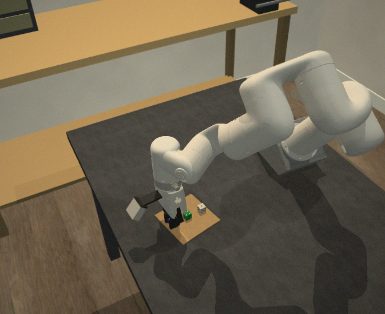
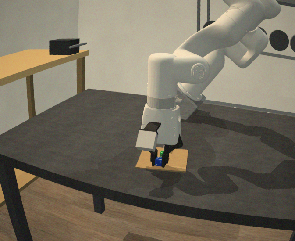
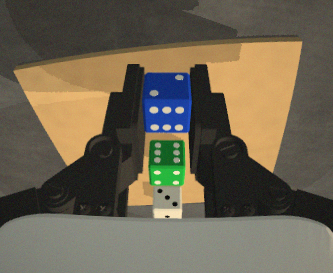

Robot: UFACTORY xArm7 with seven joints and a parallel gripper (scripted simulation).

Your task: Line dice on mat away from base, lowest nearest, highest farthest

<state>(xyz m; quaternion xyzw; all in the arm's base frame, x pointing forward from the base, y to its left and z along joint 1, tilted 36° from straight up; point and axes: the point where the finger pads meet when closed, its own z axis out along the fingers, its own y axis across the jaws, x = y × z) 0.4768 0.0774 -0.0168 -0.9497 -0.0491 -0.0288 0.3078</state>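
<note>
Right now my hand is 1 cm above the blue die. The rest, counted from my hand: green die 5 cm behind, 1 cm to the right, 2 cm below; then white die 10 cm behind, 1 cm to the right, 2 cm below; then tan square mat 5 cm behind, 1 cm to the right, 3 cm below.
</note>
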